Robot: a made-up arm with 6 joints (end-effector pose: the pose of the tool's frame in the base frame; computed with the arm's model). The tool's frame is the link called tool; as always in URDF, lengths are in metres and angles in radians. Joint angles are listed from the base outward.
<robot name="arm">
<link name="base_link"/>
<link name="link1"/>
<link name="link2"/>
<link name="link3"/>
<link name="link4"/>
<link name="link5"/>
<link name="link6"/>
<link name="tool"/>
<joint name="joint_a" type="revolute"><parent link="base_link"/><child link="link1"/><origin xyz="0.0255 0.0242 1.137"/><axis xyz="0 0 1"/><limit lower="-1.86" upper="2.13" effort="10" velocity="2.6"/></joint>
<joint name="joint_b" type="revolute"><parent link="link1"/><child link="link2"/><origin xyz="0.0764 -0.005 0.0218"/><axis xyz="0 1 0"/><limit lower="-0.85" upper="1.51" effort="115" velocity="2"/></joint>
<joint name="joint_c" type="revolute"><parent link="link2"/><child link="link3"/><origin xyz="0.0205 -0.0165 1.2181"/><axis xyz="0 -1 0"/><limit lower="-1.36" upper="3.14" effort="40" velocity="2.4"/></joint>
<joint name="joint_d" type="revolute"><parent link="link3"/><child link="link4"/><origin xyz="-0.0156 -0.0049 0.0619"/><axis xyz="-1 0 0"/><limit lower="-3.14" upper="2.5" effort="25" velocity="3.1"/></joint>
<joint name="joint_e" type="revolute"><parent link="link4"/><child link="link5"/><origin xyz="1.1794 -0.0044 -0.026"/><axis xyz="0 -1 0"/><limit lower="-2.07" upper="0.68" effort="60" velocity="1.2"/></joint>
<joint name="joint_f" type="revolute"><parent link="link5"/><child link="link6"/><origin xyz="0.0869 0.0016 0.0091"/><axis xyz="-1 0 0"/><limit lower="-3.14" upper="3.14" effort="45" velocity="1.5"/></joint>
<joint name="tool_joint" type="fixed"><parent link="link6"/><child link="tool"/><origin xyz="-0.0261 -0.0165 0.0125" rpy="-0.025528 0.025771 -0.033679"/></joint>
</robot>
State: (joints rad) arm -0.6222 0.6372 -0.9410 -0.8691 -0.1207 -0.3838
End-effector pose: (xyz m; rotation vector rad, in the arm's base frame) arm 0.6932 -0.4875 0.8996 1.5007 1.2253 -1.3849
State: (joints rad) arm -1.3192 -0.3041 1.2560 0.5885 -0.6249 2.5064
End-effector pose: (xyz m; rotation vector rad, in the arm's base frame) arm -0.0802 0.2680 3.5454 1.6885 -1.6733 1.3050
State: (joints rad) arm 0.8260 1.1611 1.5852 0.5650 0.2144 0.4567
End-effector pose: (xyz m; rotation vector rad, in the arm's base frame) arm 1.5913 1.6796 2.1992 -0.7006 -0.9692 0.4708
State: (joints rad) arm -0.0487 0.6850 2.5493 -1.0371 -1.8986 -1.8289
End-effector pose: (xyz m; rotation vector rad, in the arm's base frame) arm 0.5500 0.0360 3.1719 1.3258 0.8669 0.5915
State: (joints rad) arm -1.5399 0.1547 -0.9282 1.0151 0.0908 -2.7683
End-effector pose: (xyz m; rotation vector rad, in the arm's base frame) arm 0.0063 -0.8706 1.2957 2.1276 -0.5959 -1.8181
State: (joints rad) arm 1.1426 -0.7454 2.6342 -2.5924 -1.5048 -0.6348
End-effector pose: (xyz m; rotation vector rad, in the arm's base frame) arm -0.7776 -1.6425 1.6707 1.6787 1.1833 -2.3164
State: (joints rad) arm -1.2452 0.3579 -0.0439 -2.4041 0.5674 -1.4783
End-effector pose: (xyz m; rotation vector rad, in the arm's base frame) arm 0.5433 -1.5563 1.8616 -1.3356 1.8960 0.1800
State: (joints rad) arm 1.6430 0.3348 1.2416 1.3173 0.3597 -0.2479
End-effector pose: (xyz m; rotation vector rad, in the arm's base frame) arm -0.0387 1.1995 3.3121 0.0216 -1.6364 0.9981
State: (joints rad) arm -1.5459 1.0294 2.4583 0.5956 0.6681 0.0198
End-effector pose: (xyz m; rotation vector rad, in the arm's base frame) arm 0.0295 -1.1808 2.9685 -2.0926 -1.0995 -1.1848
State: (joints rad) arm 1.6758 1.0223 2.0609 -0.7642 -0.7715 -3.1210
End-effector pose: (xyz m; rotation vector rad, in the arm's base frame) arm -0.1871 1.7320 2.8247 -1.0596 -2.4095 0.1610
